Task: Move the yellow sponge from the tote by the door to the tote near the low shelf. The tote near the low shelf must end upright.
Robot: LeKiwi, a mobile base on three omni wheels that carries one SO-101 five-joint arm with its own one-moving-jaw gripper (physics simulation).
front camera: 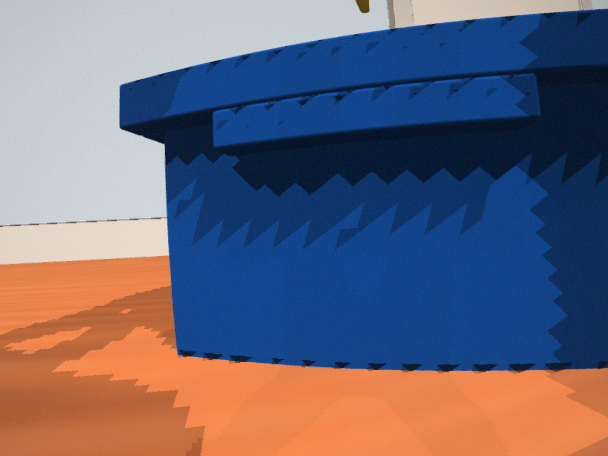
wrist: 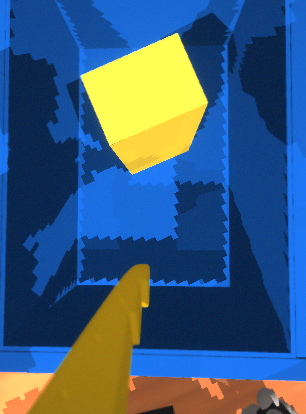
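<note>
The yellow sponge is a bright block inside the blue tote, toward its far part in the wrist view and turned at an angle to the walls. The tote stands upright on the floor and fills much of the front camera view; its wall hides the sponge there. My gripper is open: one notched jaw shows in the wrist view, over the near part of the tote and apart from the sponge. A jaw tip shows above the rim in the front camera view. The tote near the low shelf does not show.
The orange-brown wooden floor surrounds the tote. A pale door frame and a light skirting board show behind it. A grey and black part shows at the bottom right of the wrist view.
</note>
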